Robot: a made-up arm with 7 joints. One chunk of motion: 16 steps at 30 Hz.
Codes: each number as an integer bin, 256 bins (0 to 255) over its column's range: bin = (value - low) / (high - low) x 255, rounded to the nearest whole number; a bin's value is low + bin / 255 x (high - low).
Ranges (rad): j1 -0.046..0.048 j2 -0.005..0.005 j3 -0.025..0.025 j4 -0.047..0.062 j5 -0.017..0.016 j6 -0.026..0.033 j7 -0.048..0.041
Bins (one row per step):
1: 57 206 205 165 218 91 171
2: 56 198 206 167 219 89 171
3: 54 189 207 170 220 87 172
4: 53 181 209 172 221 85 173
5: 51 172 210 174 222 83 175
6: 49 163 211 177 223 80 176
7: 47 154 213 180 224 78 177
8: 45 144 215 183 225 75 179
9: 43 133 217 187 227 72 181
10: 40 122 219 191 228 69 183
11: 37 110 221 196 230 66 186
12: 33 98 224 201 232 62 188
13: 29 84 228 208 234 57 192
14: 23 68 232 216 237 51 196
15: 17 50 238 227 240 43 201
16: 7 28 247 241 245 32 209
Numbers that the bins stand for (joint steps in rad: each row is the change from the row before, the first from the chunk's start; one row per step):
1: -0.02499 0.00308 0.01520 0.02353 0.01121 -0.00495 0.01168
2: -0.02536 0.00276 0.01539 0.02438 0.01134 -0.00541 0.01168
3: -0.02609 0.00241 0.01559 0.02567 0.01147 -0.00587 0.01203
4: -0.02646 0.00210 0.01598 0.02652 0.01160 -0.00633 0.01238
5: -0.02720 0.00175 0.01618 0.02738 0.01173 -0.00680 0.01308
6: -0.02794 0.00139 0.01637 0.02866 0.01186 -0.00749 0.01343
7: -0.02867 0.00104 0.01676 0.02994 0.01199 -0.00795 0.01378
8: -0.02941 0.00065 0.01716 0.03122 0.01212 -0.00865 0.01447
9: -0.03015 0.00022 0.01755 0.03293 0.01238 -0.00934 0.01517
10: -0.03125 -0.00022 0.01794 0.03464 0.01251 -0.01004 0.01587
11: -0.03236 -0.00069 0.01833 0.03678 0.01276 -0.01073 0.01692
12: -0.03384 -0.00116 0.01892 0.03892 0.01302 -0.01165 0.01762
13: -0.03531 -0.00171 0.01971 0.04191 0.01328 -0.01281 0.01901
14: -0.03752 -0.00233 0.02049 0.04533 0.01367 -0.01420 0.02041
15: -0.03973 -0.00304 0.02167 0.05003 0.01406 -0.01605 0.02215
16: -0.04342 -0.00390 0.02343 0.05602 0.01471 -0.01860 0.02495

